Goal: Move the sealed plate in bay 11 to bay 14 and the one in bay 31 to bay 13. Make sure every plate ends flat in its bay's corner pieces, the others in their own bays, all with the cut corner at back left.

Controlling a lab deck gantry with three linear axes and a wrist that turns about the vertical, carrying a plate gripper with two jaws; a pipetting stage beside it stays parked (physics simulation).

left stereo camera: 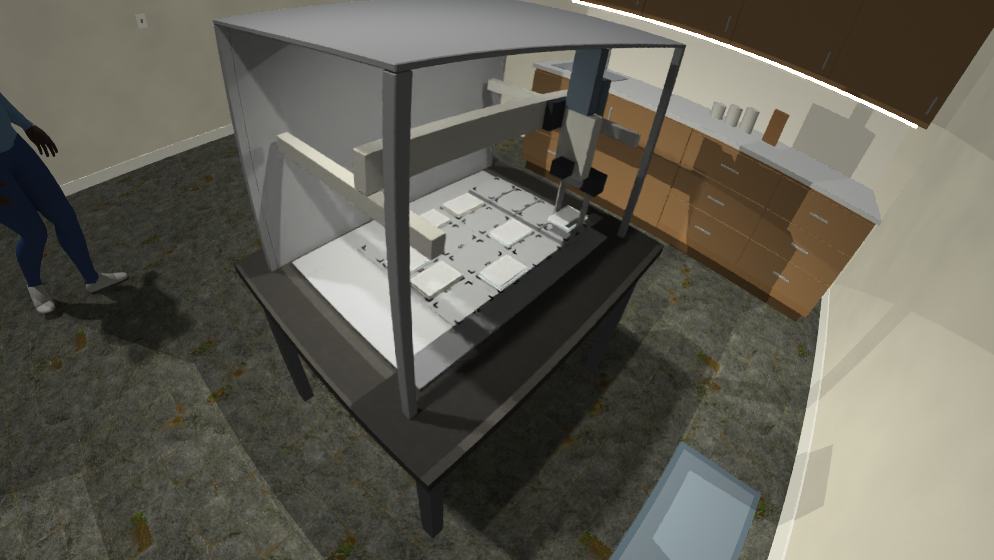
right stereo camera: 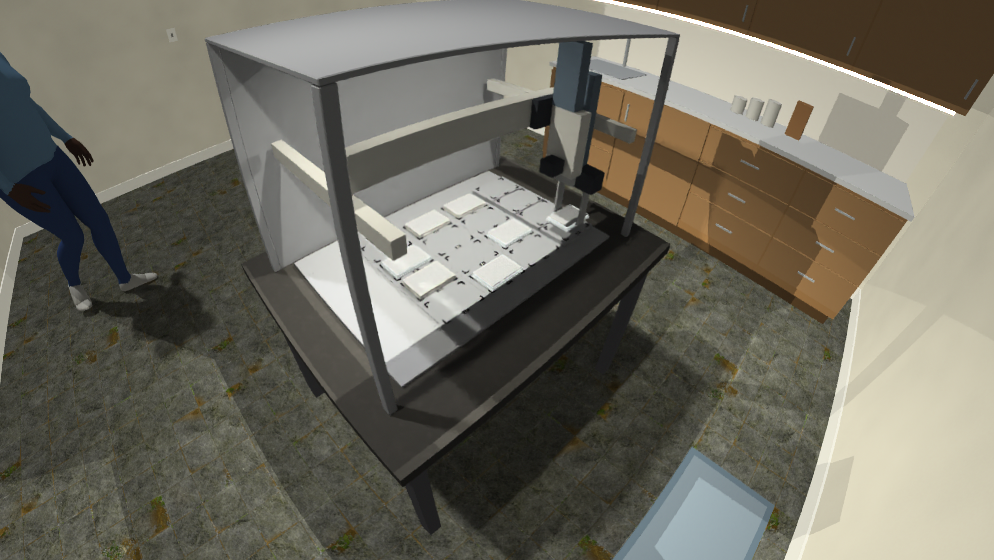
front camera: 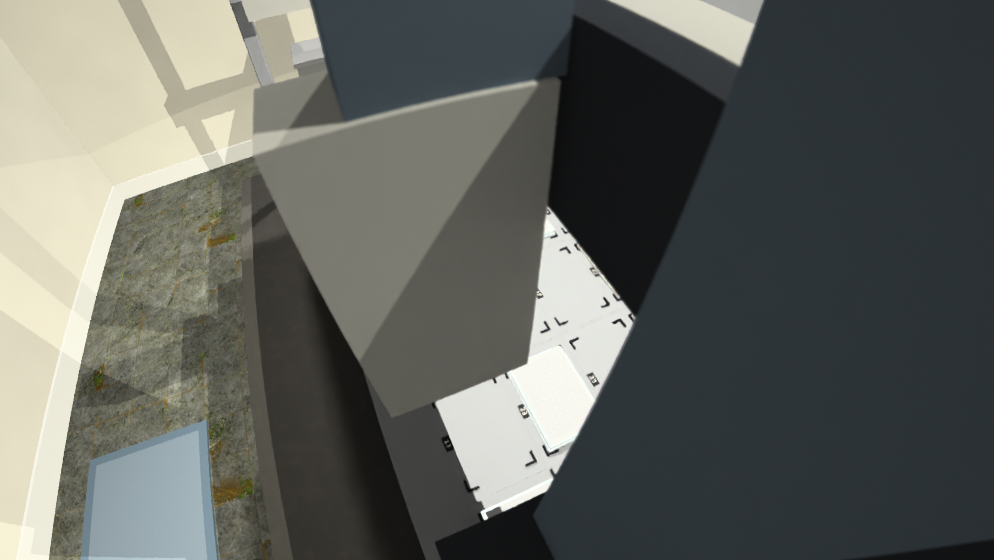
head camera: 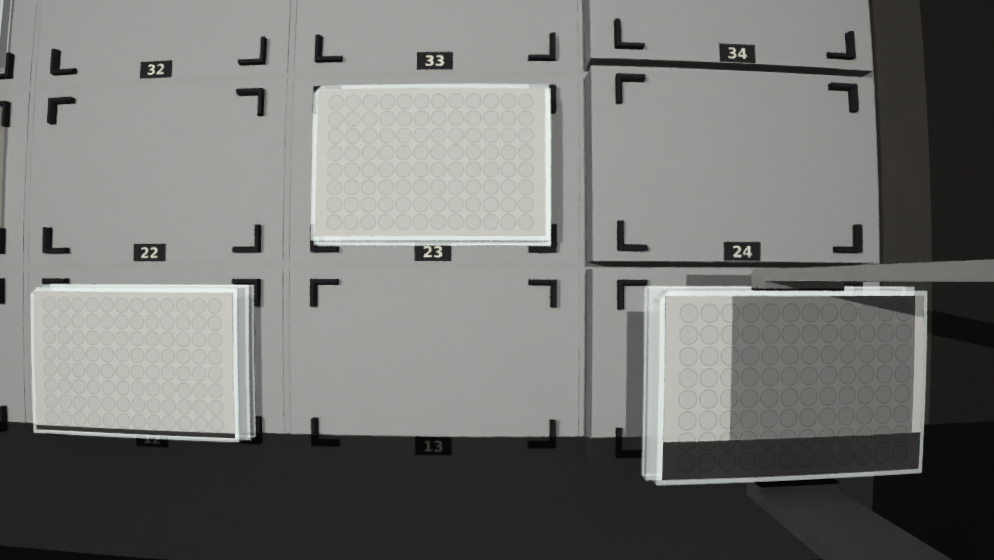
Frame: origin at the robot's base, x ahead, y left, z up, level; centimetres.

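Seen in the pictures: gripper, between the fingertips: (left stereo camera: 568, 218) (right stereo camera: 568, 217) (head camera: 788, 382); robot's base, origin of its link: (left stereo camera: 458, 323) (right stereo camera: 446, 322).
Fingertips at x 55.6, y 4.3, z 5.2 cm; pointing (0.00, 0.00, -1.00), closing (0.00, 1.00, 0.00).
Observation:
Pixels of each thing's top centre, then the offset from my fingertips to it. "*": a spot on its surface instead.
- clear-rimmed sealed plate, centre of its top: (head camera: 799, 386) (right stereo camera: 568, 215) (left stereo camera: 568, 216) dx +0.0, dy +0.0, dz +0.7 cm
- Bay 13, a spot on its surface: (head camera: 432, 361) * dx -16.4, dy +0.1, dz -5.2 cm
- bay 31 plate, centre of its top: (left stereo camera: 410, 258) (right stereo camera: 406, 259) dx -49.2, dy +21.4, dz -3.8 cm
- bay 11, a spot on its surface: (right stereo camera: 453, 304) * dx -50.0, dy -0.6, dz -5.2 cm
- bay 12, a spot on its surface: (head camera: 132, 361) * dx -32.6, dy +0.1, dz -3.8 cm
- bay 23, a spot on its surface: (head camera: 431, 166) (front camera: 554, 394) * dx -16.3, dy +10.4, dz -3.8 cm
- bay 21, a spot on its surface: (left stereo camera: 436, 279) (right stereo camera: 429, 279) * dx -49.6, dy +10.0, dz -3.8 cm
- bay 42, a spot on its surface: (right stereo camera: 427, 223) * dx -33.3, dy +31.3, dz -3.8 cm
- bay 43, a spot on its surface: (right stereo camera: 464, 205) * dx -17.2, dy +31.2, dz -3.8 cm
- Bay 24, a spot on its surface: (head camera: 737, 166) * dx -0.2, dy +10.6, dz -3.8 cm
My gripper (head camera: 797, 384) (left stereo camera: 571, 217) (right stereo camera: 570, 215) is shut on a clear-rimmed sealed plate (head camera: 702, 375), one jaw at its back edge and one at its front edge. The plate is level above bay 14, with its shadow beside it; its cut corner looks to be at back left. Bay 13 (head camera: 432, 361) holds no plate. The bay 31 plate (right stereo camera: 406, 262) lies in its bay, partly behind a rail end in the left stereo view. No plate shows in bay 11 (right stereo camera: 453, 304). In the front camera, the gantry hides the jaws and held plate.
Plates lie in bay 12 (head camera: 132, 361), bay 23 (head camera: 431, 166) (front camera: 556, 396), bay 21 (left stereo camera: 436, 279) (right stereo camera: 429, 280), bay 42 (right stereo camera: 427, 223) and bay 43 (right stereo camera: 464, 205). Bay 24 (head camera: 737, 166) stands raised behind bay 14. A dark frame post (left stereo camera: 397, 208) stands at the front left.

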